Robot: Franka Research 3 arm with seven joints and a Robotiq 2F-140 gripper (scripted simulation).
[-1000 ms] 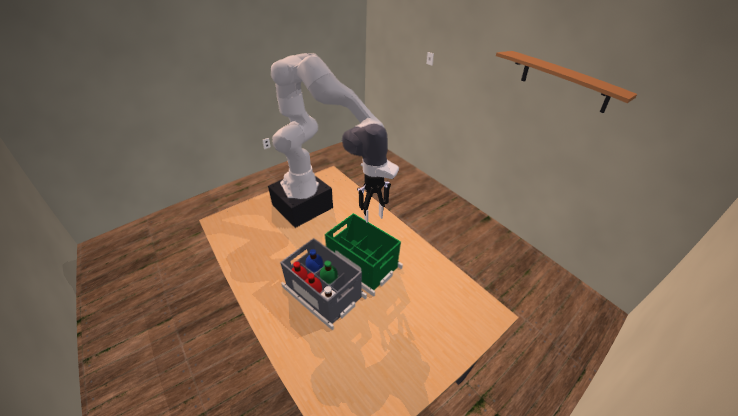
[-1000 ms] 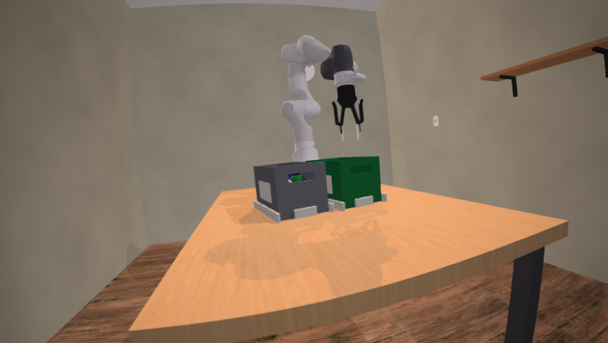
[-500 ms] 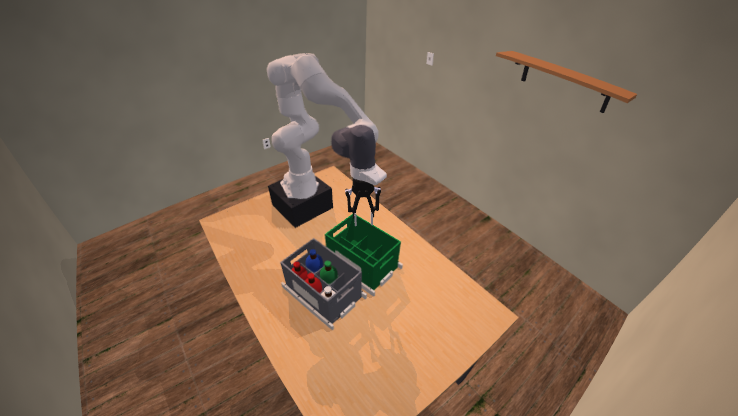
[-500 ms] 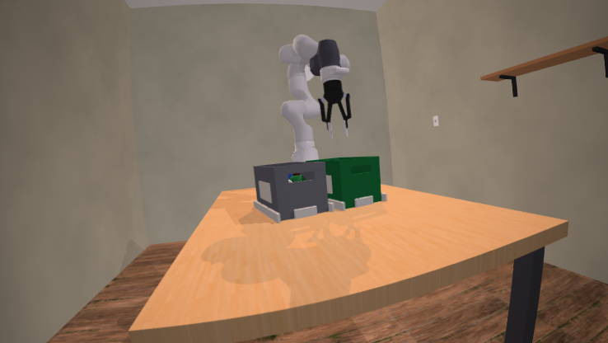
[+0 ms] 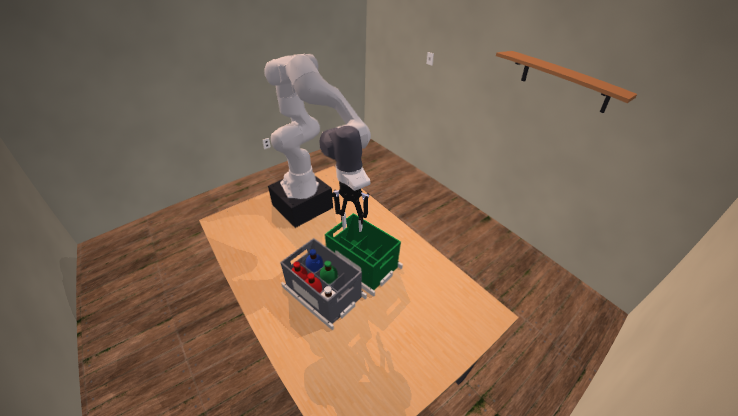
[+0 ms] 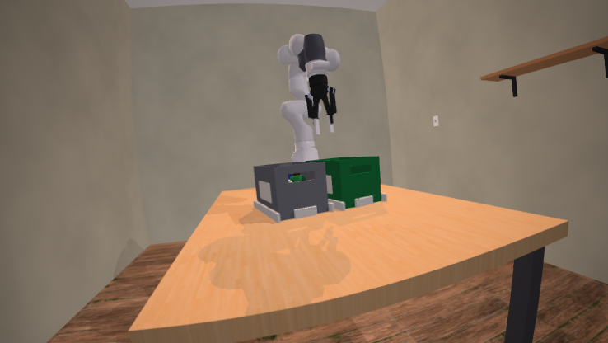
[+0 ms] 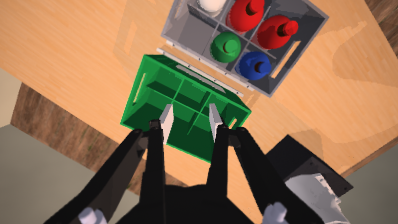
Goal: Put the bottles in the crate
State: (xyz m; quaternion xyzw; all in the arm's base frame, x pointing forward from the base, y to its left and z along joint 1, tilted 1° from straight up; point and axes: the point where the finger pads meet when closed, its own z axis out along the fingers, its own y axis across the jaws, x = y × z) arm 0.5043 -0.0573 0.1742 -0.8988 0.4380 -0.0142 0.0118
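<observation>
Right now my hand is 220 mm above the blue-label bottle, 140 mm to the left of it and 90 mm past it. The rest, counted from my hand: grey crate 230 mm below, 170 mm to the right, 10 mm ahead; then green crate 230 mm below, 60 mm to the left, 20 mm behind; then green-label bottle 220 mm below, 130 mm to the right.
</observation>
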